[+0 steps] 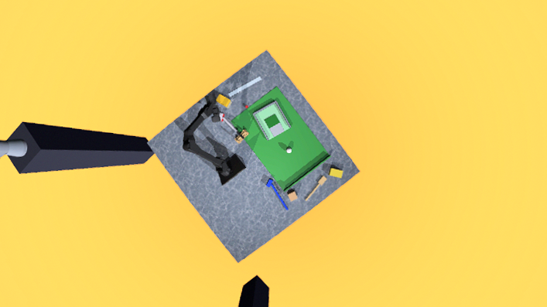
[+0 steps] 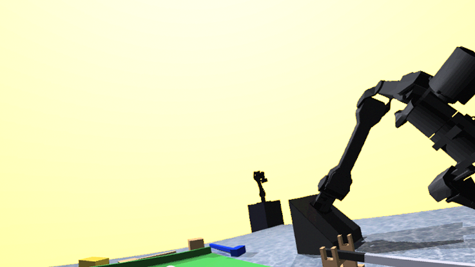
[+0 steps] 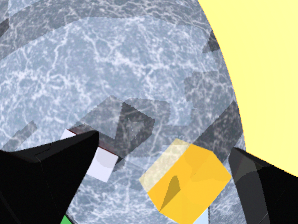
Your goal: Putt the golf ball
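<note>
Now: gripper tip 10 mm short of the red putter, 170 mm to the left of it and 60 mm above it. From my gripper tip the other things lie so: wooden stand (20 mm ahead, 300 mm to the right, 50 mm below); green mat (250 mm ahead, 520 mm to the right, 90 mm below); pale bar (310 mm ahead, 10 mm to the left, 90 mm below).
</note>
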